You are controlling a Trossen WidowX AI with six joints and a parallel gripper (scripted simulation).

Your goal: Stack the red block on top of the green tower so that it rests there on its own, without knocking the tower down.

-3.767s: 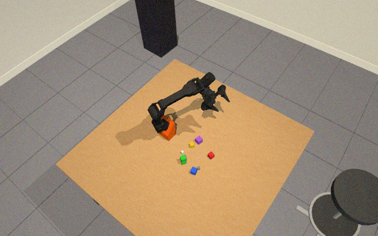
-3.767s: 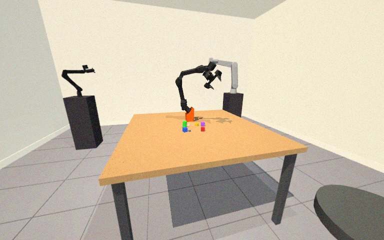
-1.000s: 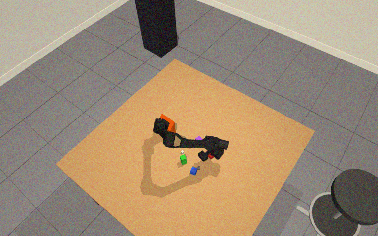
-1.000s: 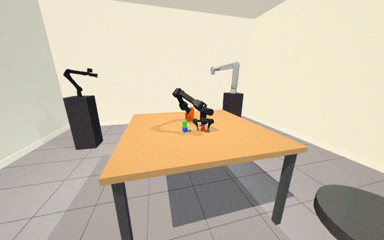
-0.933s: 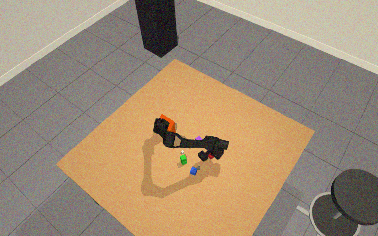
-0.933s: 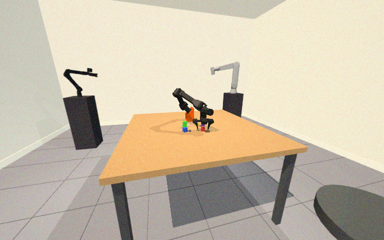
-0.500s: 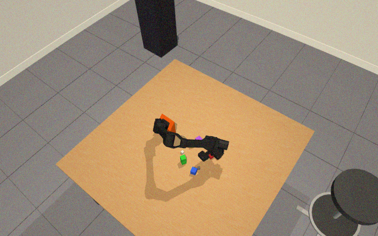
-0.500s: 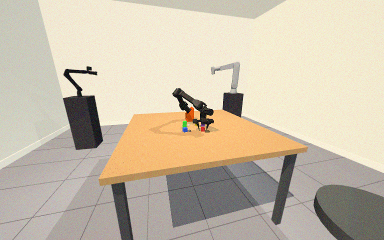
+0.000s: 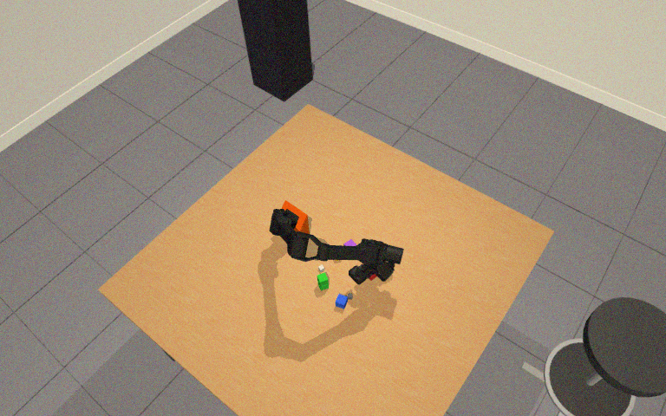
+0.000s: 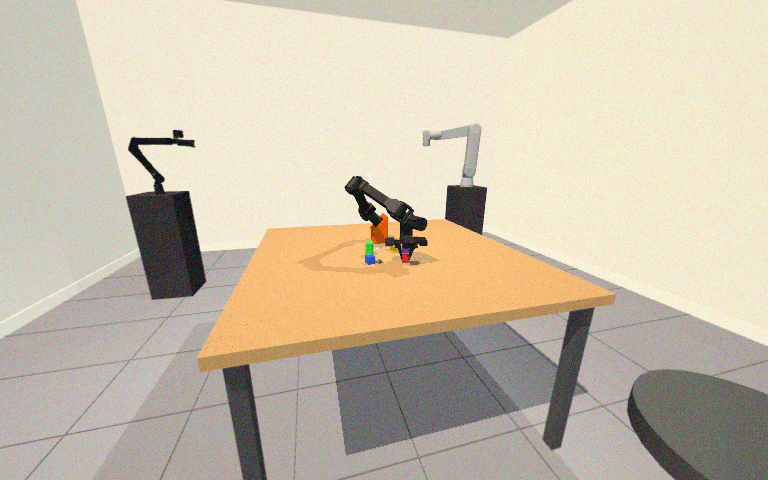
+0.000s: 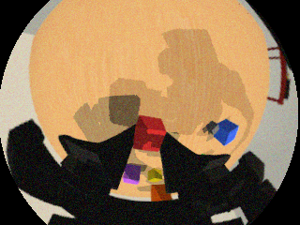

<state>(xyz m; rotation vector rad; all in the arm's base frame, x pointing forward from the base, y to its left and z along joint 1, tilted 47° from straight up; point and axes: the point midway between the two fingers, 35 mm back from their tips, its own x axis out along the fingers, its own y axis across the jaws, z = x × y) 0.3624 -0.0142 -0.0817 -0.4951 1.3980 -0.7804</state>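
Now: gripper tip 160 mm to the left of the blue block, 20 mm past it and 10 mm below it. From my gripper tip the other things lie so: red block 10 mm above; yellow block 150 mm behind, 20 mm to the right; purple block 140 mm behind, 40 mm to the left, 10 mm above.
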